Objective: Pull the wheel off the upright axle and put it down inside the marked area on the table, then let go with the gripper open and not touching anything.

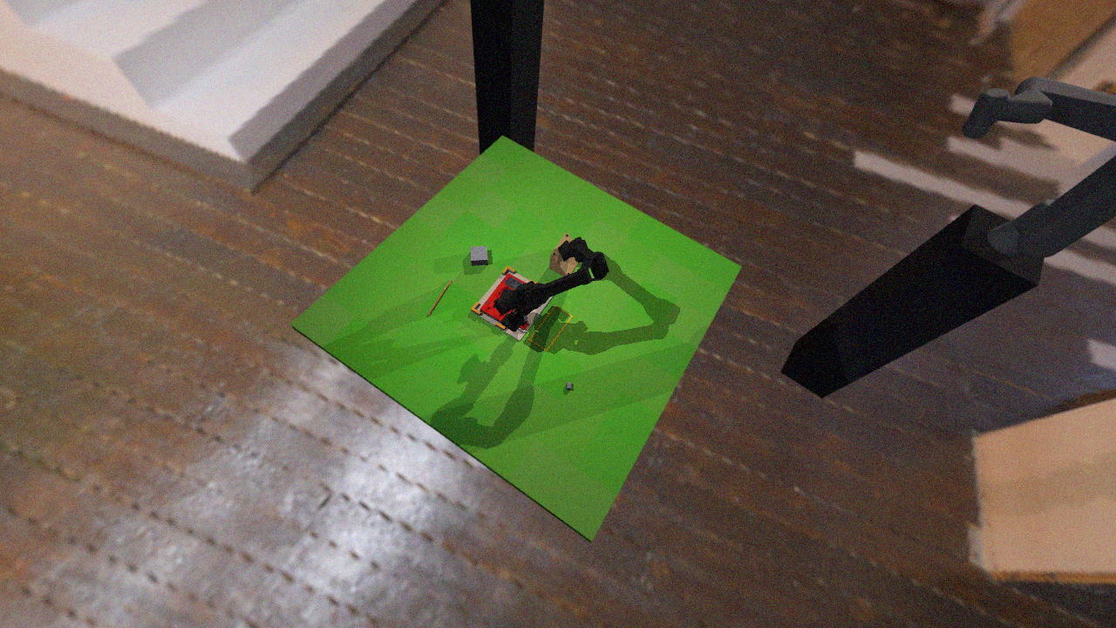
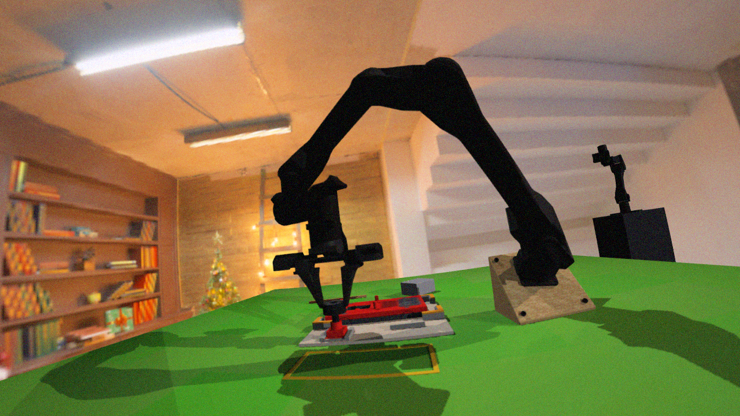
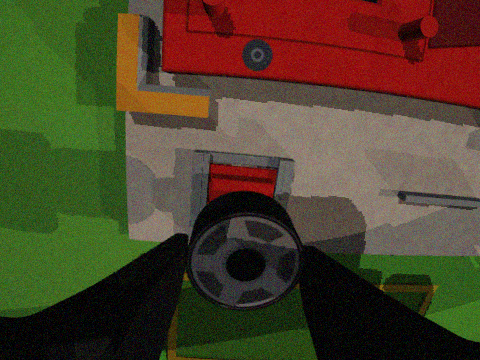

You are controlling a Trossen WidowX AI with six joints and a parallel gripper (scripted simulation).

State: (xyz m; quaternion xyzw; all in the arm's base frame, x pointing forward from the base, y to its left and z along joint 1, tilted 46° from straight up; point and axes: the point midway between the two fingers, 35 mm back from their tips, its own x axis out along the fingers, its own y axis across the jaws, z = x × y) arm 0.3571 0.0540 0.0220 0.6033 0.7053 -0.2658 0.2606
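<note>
The grey base plate lies 10 cm to the right of my gripper tip, 5 cm behind it and 4 cm below it. Round my gripper tip: grey cube (33 cm to the right, 14 cm behind, 4 cm below).
</note>
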